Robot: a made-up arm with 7 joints.
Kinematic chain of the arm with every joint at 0, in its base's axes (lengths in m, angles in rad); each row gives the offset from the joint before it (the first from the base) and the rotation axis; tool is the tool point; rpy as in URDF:
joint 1: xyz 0 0 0.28 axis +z
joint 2: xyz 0 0 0 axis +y
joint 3: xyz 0 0 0.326 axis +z
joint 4: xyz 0.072 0 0 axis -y
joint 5: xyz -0.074 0 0.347 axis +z
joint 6: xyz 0 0 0 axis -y
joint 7: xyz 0.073 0 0 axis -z
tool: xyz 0 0 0 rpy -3.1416 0 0
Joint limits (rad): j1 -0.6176..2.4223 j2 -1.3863..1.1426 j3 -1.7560..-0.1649 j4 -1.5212..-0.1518 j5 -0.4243..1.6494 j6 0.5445..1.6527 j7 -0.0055..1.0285
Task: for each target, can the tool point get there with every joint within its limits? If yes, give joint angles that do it. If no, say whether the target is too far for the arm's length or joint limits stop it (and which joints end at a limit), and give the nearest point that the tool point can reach.
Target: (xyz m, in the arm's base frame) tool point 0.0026 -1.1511 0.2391
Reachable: no: too far | nearest point 0.0017 -0.7517 0.3593 | short by 0.417 m
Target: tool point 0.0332 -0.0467 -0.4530
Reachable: no: joint limits stop it (at a limit: joint 1, joint 2, joint 3, joint 4, joint 6) | nearest point 0.3791 -0.3507 0.0181 | short by 0.659 m
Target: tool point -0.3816 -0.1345 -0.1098
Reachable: no: joint limits stop it (at a limit: joint 2, joint 3, joint 4, joint 5, joint 6) | nearest point -0.5480 -0.1932 0.2391 | short by 0.391 m
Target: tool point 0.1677 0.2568 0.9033
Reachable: yes | joints 1.6340 -0.1739 -0.5166 -0.9970 0.2964 0.9045 0.5510
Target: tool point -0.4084 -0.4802 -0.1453
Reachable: no: joint limits stop it (at a limit: joint 2, joint 3, joint 4, joint 5, joint 6) | nearest point -0.3764 -0.4426 0.2391 | short by 0.388 m
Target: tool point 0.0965 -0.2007 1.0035
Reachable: yes | joints 0.5597 -0.1010 -1.3663 -0.5338 0.4108 1.4900 0.6770
